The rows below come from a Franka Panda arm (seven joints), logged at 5 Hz.
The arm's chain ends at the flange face. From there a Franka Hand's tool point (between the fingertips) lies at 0.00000 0.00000 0.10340 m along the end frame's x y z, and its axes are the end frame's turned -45 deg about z.
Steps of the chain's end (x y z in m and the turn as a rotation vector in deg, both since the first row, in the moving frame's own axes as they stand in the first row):
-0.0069, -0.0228, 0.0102, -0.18, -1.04, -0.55
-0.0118, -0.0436, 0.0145, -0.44, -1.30, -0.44
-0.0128, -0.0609, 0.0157, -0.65, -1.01, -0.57
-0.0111, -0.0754, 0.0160, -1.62, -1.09, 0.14
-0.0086, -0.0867, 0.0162, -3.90, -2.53, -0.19
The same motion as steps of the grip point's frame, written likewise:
0.0097, -0.0221, 0.0102, 0.61, -0.86, -0.55
0.0203, -0.0403, 0.0145, 0.61, -1.23, -0.44
0.0319, -0.0526, 0.0157, 0.25, -1.17, -0.57
0.0420, -0.0605, 0.0159, -0.37, -1.92, 0.14
0.0470, -0.0656, 0.0159, -0.97, -4.55, -0.19

